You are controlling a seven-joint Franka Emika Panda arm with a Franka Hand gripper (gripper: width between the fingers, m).
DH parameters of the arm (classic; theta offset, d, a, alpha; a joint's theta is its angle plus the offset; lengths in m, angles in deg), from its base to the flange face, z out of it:
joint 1: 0 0.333 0 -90
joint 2: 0 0 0 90
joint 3: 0 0.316 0.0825 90
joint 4: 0 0 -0.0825 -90
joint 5: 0 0.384 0 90
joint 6: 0 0 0.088 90
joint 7: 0 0.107 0 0
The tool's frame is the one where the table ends.
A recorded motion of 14 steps. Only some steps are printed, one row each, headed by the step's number.
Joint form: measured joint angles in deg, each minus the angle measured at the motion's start. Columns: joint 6, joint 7, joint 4, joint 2, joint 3, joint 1, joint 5.
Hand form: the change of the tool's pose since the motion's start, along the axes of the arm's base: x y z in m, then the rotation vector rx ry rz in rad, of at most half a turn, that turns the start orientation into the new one. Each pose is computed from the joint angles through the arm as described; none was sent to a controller.
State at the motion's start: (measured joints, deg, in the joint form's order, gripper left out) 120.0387 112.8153 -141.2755 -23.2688 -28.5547 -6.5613 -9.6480
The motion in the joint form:
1: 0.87 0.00 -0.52 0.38 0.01 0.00 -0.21
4: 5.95 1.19 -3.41 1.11 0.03 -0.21 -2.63
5: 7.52 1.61 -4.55 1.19 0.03 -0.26 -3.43
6: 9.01 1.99 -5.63 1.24 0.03 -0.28 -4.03
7: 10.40 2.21 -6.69 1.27 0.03 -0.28 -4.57
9: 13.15 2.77 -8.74 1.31 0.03 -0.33 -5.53
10: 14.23 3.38 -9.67 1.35 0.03 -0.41 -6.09
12: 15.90 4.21 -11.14 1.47 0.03 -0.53 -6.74
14: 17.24 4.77 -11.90 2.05 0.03 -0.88 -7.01
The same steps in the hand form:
1: 0.0006 0.0008 -0.0052 -0.0044 0.0021 0.0031
4: 0.0000 0.0040 -0.0246 -0.0478 -0.0064 0.0089
5: -0.0012 0.0062 -0.0314 -0.0590 -0.0084 0.0123
6: -0.0023 0.0087 -0.0376 -0.0673 -0.0120 0.0150
7: -0.0035 0.0115 -0.0437 -0.0741 -0.0153 0.0204
9: -0.0062 0.0169 -0.0550 -0.0857 -0.0240 0.0274
10: -0.0080 0.0192 -0.0604 -0.0906 -0.0244 0.0251
12: -0.0111 0.0232 -0.0694 -0.0949 -0.0252 0.0215
14: -0.0129 0.0234 -0.0763 -0.0981 -0.0245 0.0121

